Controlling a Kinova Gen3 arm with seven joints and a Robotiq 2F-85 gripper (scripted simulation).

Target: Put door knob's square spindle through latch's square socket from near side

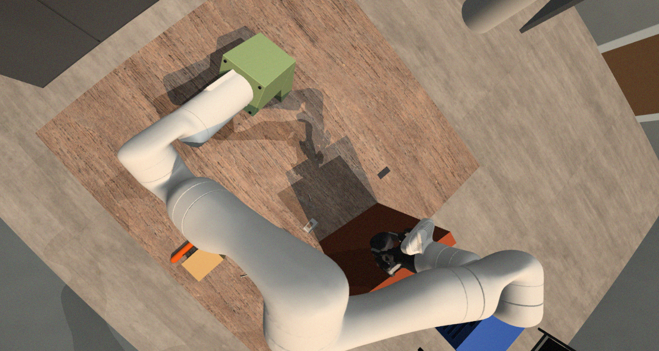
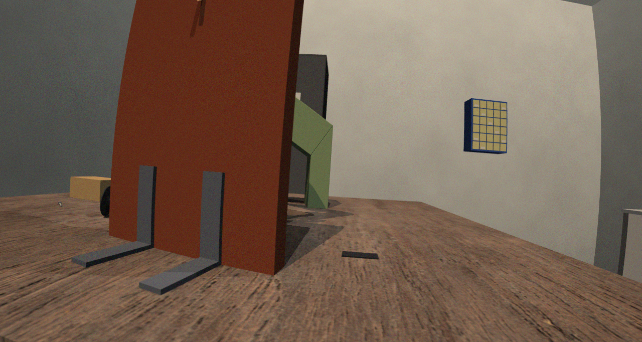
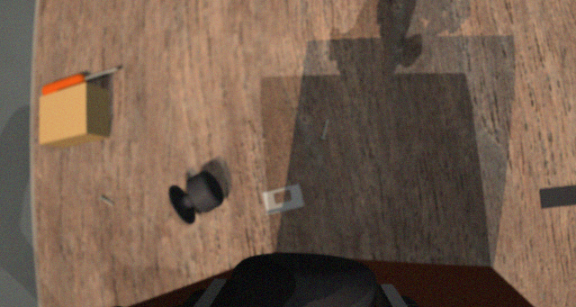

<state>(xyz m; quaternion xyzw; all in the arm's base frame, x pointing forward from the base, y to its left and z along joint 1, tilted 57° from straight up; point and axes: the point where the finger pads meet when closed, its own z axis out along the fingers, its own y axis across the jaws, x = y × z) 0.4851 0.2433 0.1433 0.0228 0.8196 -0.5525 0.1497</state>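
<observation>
Right now my hand is 6 cm short of the latch socket, 1 cm to the left of it and 1 cm above it. Round my hand: tan box 52 cm to the right, 39 cm below, 23 cm behind; dark flat strip 42 cm below, 24 cm to the left, 1 cm behind.
</observation>
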